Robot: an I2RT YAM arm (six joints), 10 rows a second.
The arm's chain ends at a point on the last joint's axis. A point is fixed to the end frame.
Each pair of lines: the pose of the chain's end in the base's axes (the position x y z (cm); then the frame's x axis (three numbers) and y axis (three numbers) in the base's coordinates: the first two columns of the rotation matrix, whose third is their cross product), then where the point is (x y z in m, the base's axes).
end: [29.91 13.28 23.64 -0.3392 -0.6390 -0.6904 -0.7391 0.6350 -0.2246]
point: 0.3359 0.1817 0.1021
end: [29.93 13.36 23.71 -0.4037 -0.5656 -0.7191 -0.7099 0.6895 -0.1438]
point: 0.3333 0.1904 0.1052
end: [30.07 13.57 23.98 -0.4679 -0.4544 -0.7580 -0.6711 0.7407 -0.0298]
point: 0.3326 0.2054 0.1137
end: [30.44 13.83 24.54 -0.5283 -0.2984 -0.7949 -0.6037 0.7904 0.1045]
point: 0.3386 0.2228 0.1293
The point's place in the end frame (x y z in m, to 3 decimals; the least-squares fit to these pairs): 0.049 0.034 0.135
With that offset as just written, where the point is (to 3 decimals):
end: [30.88 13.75 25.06 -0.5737 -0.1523 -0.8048 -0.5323 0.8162 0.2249]
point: 0.347 0.233 0.145
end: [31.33 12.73 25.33 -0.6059 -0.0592 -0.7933 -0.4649 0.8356 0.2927]
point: 0.355 0.227 0.152
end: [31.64 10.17 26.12 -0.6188 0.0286 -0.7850 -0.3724 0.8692 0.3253]
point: 0.367 0.199 0.163
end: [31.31 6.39 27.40 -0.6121 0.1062 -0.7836 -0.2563 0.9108 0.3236]
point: 0.375 0.154 0.175
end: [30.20 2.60 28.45 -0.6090 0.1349 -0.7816 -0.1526 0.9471 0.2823]
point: 0.372 0.104 0.181
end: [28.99 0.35 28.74 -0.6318 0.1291 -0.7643 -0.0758 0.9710 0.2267]
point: 0.361 0.070 0.176
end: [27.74 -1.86 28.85 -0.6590 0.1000 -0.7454 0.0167 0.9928 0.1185]
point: 0.347 0.029 0.167
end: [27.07 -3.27 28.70 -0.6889 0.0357 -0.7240 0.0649 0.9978 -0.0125]
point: 0.337 -0.005 0.158
